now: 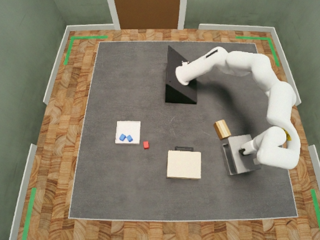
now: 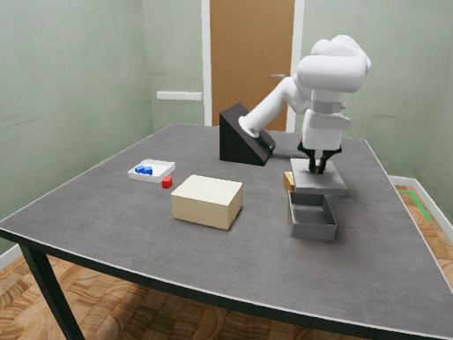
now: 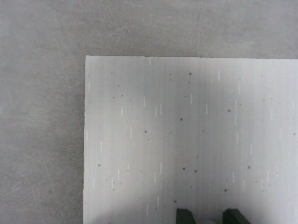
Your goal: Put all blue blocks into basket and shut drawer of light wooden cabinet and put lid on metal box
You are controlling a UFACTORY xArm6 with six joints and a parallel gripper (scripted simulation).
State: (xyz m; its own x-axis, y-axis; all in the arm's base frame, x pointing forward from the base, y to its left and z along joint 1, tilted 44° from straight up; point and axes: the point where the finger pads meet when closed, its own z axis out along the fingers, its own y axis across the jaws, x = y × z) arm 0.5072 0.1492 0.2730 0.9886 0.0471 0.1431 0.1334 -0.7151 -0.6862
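Right now the grey metal box is 16 cm below my hand. The rest, counted from my hand: flat lid (3 cm below); light wooden cabinet (3 cm ahead, 31 cm to the right, 14 cm below); brown cardboard box (18 cm behind, 5 cm to the right, 15 cm below).
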